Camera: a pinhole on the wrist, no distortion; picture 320 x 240 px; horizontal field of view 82.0 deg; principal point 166.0 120.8 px. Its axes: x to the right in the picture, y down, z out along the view. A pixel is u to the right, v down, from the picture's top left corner.
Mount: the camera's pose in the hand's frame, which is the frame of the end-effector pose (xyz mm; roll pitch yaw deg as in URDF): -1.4 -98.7 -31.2 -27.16 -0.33 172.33
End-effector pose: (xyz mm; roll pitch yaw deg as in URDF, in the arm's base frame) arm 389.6 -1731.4 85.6 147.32 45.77 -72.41
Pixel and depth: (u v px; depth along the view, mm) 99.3 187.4 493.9
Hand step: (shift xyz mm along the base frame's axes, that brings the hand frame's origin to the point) 145.1 363.8 -471.8
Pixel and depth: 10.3 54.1 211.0
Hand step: 7.1 57.3 -292.5
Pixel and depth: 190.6 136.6 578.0
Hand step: -75.6 512.6 -335.7
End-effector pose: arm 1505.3 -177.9 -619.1 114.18 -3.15 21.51
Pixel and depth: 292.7 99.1 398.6
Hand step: -167.0 -316.9 -341.0
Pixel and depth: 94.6 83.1 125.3
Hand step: 58.0 -5.7 -162.1
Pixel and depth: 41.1 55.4 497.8
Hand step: 456.0 -207.3 -377.0
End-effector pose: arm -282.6 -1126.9 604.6 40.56 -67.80 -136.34
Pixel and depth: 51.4 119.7 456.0
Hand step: -374.4 336.9 259.6
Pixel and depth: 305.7 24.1 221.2
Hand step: -12.6 263.2 -108.9
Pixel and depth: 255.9 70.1 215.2
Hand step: -83.3 225.9 -80.2
